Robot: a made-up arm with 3 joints. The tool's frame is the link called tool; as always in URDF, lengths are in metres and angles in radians.
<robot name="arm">
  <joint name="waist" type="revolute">
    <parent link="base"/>
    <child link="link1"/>
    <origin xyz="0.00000 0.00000 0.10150" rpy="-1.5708 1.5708 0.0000"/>
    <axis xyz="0 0 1"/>
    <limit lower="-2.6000" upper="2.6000"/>
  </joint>
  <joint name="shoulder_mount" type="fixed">
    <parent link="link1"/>
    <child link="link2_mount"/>
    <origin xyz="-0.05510 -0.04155 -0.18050" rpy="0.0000 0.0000 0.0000"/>
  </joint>
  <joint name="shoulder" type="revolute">
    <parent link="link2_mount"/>
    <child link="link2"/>
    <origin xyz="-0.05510 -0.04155 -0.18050" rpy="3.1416 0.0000 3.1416"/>
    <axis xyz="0 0 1"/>
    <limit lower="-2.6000" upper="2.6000"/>
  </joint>
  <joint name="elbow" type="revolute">
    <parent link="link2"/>
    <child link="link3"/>
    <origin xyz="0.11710 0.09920 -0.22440" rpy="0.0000 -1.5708 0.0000"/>
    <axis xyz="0 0 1"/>
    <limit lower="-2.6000" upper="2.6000"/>
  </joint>
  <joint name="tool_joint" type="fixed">
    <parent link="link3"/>
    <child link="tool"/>
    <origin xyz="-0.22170 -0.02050 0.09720" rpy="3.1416 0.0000 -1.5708"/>
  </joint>
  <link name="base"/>
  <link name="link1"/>
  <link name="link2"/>
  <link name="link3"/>
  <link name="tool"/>
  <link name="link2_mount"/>
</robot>
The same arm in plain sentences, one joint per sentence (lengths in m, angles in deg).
The arm has three revolute joints in a row. What follows holds with every joint at zero, and every direction is one of the base frame's. The first joint lies 0.1015 m along +z from the base frame's origin and turns about +y, from -148.97 to 148.97 deg. The second joint lies 0.0831 m along +x and 0.361 m along -y and 0.1102 m along +z from the first joint and turns about -y, from -148.97 to 148.97 deg. The third joint lies 0.0992 m along -x and 0.2244 m along +y and 0.1171 m along +z from the second joint and turns about -z, from -148.97 to 148.97 deg. The tool frame, which is the frame that the pose is given for, lies 0.0205 m along +x and 0.2217 m along +y and 0.0972 m along -z from the third joint; its axes are the base frame's turned by roll 0, pitch 0 and yaw 0 deg (as in URDF: about the fixed x, then y, then z).
